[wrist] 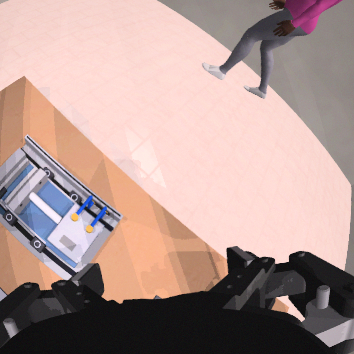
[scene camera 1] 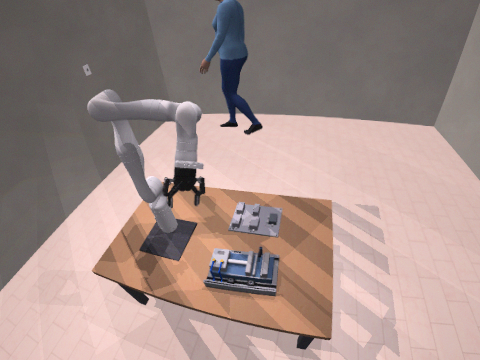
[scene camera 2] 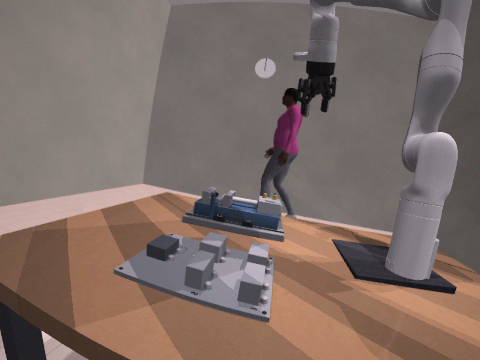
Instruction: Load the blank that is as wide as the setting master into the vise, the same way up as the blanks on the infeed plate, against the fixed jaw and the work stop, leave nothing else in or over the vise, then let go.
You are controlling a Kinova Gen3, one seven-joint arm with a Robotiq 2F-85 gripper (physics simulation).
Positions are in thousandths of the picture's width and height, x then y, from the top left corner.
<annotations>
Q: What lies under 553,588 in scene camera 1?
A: A grey infeed plate.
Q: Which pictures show my gripper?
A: The wrist view, scene camera 1 and scene camera 2: all of them.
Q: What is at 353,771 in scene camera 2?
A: A grey infeed plate.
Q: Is my gripper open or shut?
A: Open.
</annotations>
